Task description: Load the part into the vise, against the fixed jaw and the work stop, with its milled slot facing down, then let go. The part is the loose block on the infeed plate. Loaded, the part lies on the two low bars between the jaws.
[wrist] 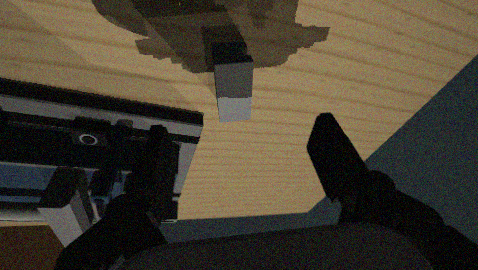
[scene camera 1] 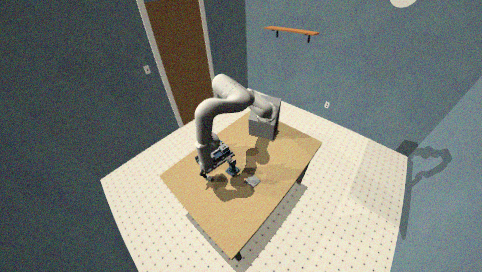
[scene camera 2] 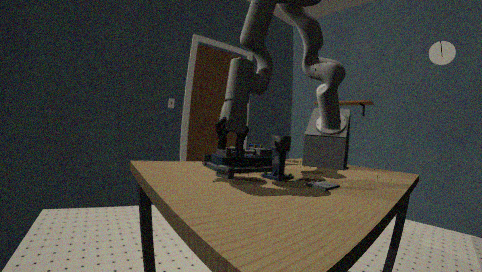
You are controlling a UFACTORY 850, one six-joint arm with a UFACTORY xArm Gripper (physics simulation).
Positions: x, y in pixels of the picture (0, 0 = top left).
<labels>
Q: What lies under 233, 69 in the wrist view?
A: A part.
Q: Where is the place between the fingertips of my gripper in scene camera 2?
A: At 230, 149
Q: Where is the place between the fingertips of my gripper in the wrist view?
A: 243, 135
</labels>
